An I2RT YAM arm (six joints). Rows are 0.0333 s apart.
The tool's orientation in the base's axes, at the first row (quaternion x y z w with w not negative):
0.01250, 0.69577, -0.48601, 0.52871
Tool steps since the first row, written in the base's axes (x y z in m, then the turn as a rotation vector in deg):
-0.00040, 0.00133, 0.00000, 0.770, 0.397, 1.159
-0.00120, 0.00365, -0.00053, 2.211, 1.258, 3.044
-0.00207, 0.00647, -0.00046, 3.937, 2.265, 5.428
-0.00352, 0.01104, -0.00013, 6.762, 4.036, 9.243
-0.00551, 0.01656, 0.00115, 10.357, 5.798, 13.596
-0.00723, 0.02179, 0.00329, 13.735, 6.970, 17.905
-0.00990, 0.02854, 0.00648, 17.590, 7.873, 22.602
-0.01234, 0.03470, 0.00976, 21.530, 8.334, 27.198
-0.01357, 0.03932, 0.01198, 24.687, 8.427, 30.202
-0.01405, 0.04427, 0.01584, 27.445, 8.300, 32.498
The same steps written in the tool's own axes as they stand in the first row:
-0.00048, 0.00049, -0.00121, -1.403, -0.150, 0.320
-0.00089, 0.00164, -0.00340, -3.875, -0.180, 0.828
-0.00196, 0.00262, -0.00597, -6.919, -0.313, 1.458
-0.00383, 0.00404, -0.01016, -11.896, -0.408, 2.401
-0.00665, 0.00504, -0.01537, -17.610, -0.455, 3.924
-0.01009, 0.00547, -0.02015, -22.903, -0.900, 5.696
-0.01466, 0.00549, -0.02664, -28.563, -1.490, 8.011
-0.01909, 0.00527, -0.03255, -33.965, -2.201, 10.689
-0.02250, 0.00558, -0.03655, -37.649, -2.467, 13.003
-0.02764, 0.00537, -0.04019, -40.518, -2.591, 15.159

